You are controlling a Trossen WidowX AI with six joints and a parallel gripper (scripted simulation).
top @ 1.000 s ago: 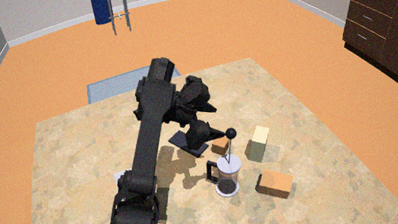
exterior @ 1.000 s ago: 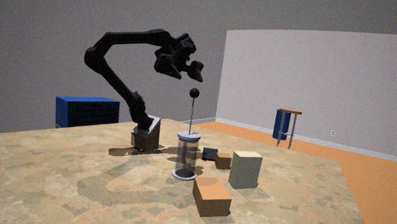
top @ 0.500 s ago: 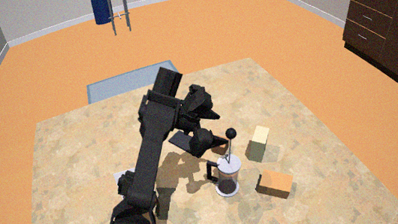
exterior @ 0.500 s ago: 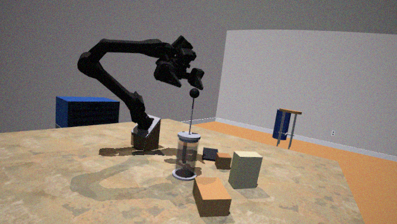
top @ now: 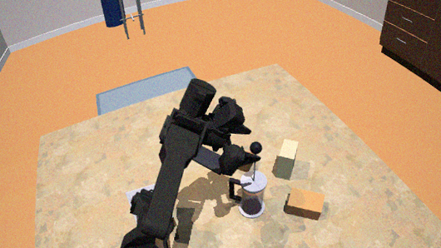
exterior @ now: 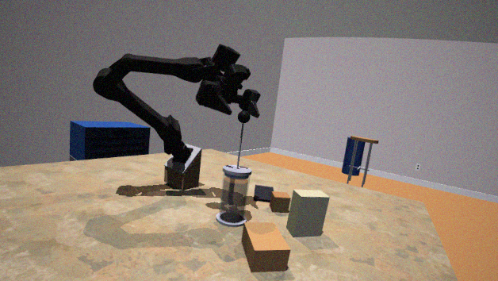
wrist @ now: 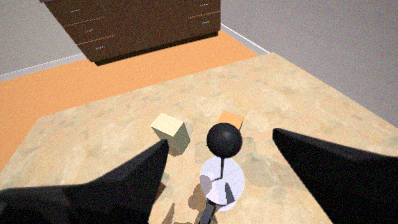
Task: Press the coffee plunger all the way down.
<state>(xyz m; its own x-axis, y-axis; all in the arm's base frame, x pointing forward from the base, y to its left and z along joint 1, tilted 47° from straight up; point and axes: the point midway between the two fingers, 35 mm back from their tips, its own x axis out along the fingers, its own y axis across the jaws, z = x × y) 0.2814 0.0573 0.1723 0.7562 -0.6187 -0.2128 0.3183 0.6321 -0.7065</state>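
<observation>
My gripper tip is 10 mm past the coffee press, 10 mm to the right of it and 140 mm above it. The rest, counted from my gripper tip: small brown box (70 mm ahead, 160 mm to the left, 260 mm below).
</observation>
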